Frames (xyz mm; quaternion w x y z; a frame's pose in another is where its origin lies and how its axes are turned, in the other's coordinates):
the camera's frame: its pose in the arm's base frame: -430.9 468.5 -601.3 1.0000 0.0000 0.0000 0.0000
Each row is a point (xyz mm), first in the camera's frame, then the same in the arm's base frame.
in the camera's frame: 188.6 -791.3 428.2
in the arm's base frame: -242.3 -322.8 -173.1
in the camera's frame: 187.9 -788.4 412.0
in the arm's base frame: -243.0 -319.9 -189.3
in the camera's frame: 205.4 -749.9 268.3
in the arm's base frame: -225.5 -281.4 -333.0
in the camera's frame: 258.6 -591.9 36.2
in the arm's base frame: -172.3 -123.4 -565.1
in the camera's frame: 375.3 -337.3 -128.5
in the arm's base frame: -55.6 131.2 -729.8
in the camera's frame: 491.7 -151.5 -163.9
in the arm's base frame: 60.8 317.0 -765.2
